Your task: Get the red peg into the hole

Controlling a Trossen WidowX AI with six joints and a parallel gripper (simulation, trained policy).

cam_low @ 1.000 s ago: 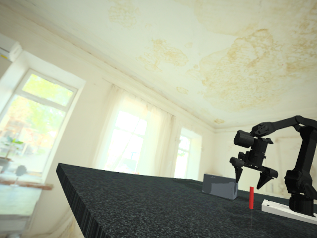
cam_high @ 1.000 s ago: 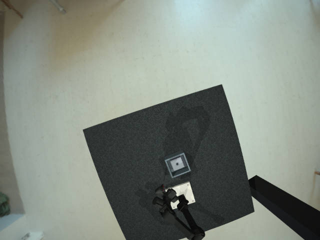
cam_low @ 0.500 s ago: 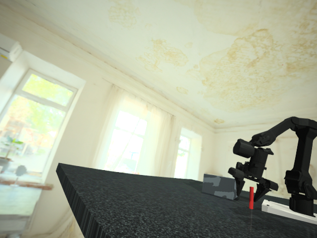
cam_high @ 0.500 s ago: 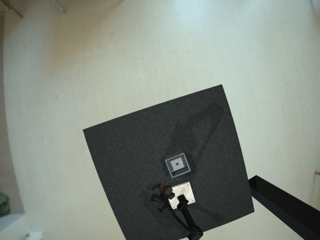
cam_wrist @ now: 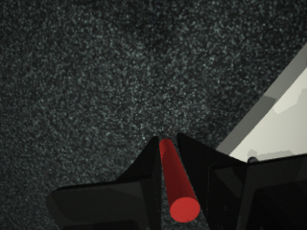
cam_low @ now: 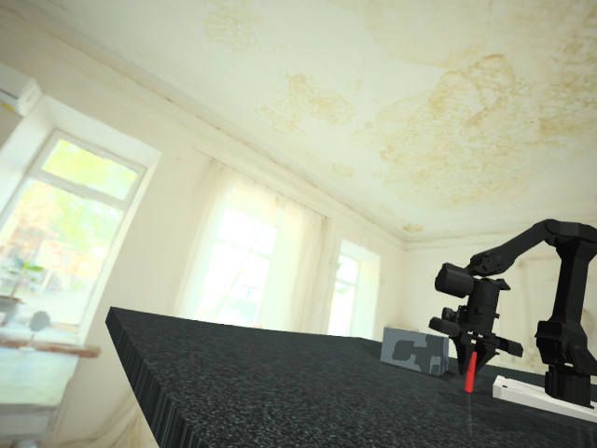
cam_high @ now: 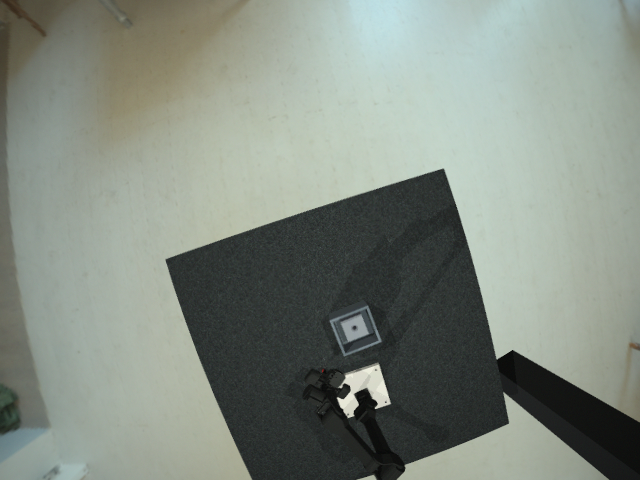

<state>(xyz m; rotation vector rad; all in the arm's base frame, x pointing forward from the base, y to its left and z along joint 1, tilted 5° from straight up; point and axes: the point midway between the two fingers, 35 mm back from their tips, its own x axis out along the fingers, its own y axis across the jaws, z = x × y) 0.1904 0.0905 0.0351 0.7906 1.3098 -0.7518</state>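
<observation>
Right now my gripper tip is 1 cm to the right of the red peg, 1 cm below it and 1 cm past it. From my gripper tip the other things lie so: pale plate 19 cm to the right, 13 cm ahead, 2 cm above; then grey box 19 cm to the right, 13 cm ahead.
</observation>
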